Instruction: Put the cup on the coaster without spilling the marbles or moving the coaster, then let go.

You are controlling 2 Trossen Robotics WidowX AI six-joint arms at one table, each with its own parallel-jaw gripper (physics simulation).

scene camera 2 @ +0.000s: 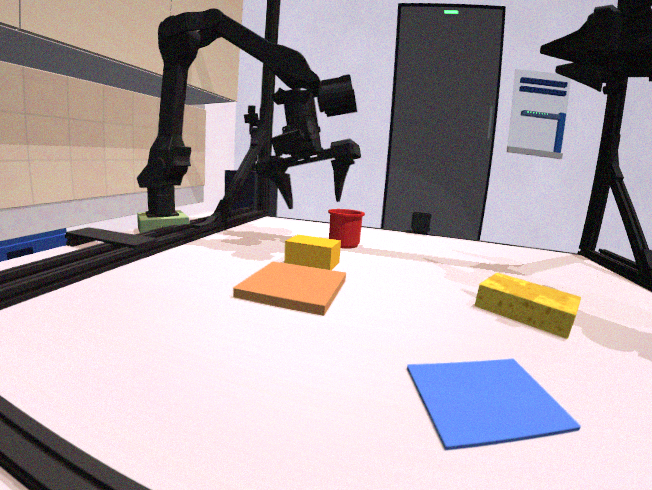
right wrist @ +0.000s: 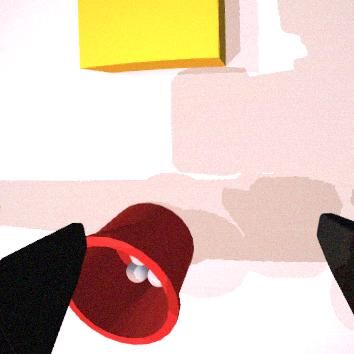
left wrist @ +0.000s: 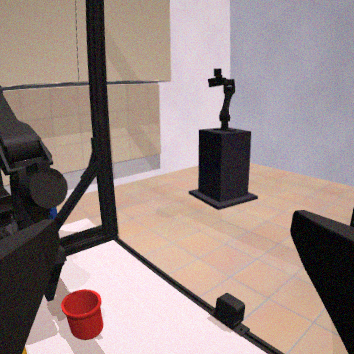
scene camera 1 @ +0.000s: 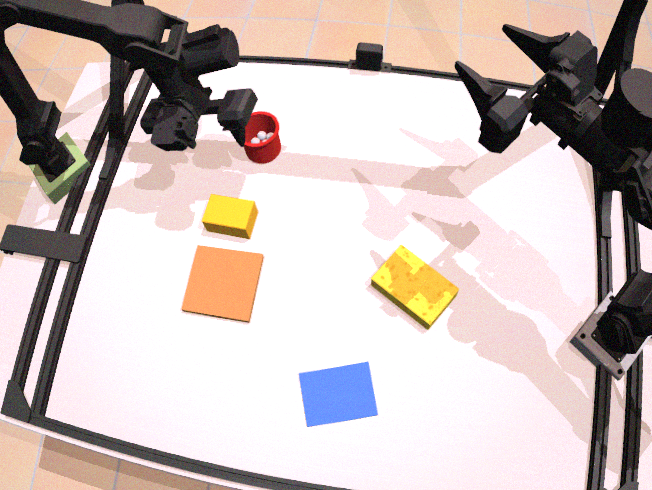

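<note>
The red cup stands upright at the back of the table, with white marbles inside. A thick orange square and a thin blue one lie flat, apart from the cup; which is the coaster I cannot tell. My right gripper is open and empty above the cup's height. The cup is off-centre, below one finger in the right wrist view. My left gripper is open and empty, raised far from the cup.
A yellow block lies between the cup and the orange square. A spotted yellow sponge lies on the right side of the table. A small black box sits on the back rail.
</note>
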